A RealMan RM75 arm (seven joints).
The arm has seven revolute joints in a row. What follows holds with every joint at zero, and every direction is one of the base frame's. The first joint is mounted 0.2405 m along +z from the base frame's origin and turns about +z. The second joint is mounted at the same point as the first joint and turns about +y. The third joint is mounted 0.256 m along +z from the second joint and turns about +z. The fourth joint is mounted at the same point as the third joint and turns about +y. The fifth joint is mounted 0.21 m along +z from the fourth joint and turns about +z. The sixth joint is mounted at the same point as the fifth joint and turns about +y. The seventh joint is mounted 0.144 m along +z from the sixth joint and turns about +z. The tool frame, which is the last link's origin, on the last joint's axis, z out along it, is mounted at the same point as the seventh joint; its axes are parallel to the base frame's.
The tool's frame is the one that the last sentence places.
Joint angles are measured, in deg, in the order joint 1, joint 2, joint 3, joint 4, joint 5, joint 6, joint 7. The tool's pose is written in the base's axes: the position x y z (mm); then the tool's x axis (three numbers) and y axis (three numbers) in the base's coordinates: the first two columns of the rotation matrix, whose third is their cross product. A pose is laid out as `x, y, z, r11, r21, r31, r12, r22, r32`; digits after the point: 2 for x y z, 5 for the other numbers.
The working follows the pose.
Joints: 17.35 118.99 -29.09 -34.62 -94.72 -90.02 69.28
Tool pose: 322.33, 287.88, 52.12, 0.57578, -0.17881, -0.79781, -0.67410, -0.65601, -0.33947
Where each joint sits with the arm in this pose, in the base's axes (m; each line is computed from the numbers above, not from the rounded line before):
joint 1: 0.0000 0.0000 0.2405
joint 2: 0.0000 0.0000 0.2405
joint 3: 0.2137 0.0668 0.1164
joint 4: 0.2137 0.0668 0.1164
joint 5: 0.3890 0.1823 0.1239
joint 6: 0.3890 0.1823 0.1239
joint 7: 0.3223 0.2879 0.0521
the tool: 0.3223 0.2879 0.0521

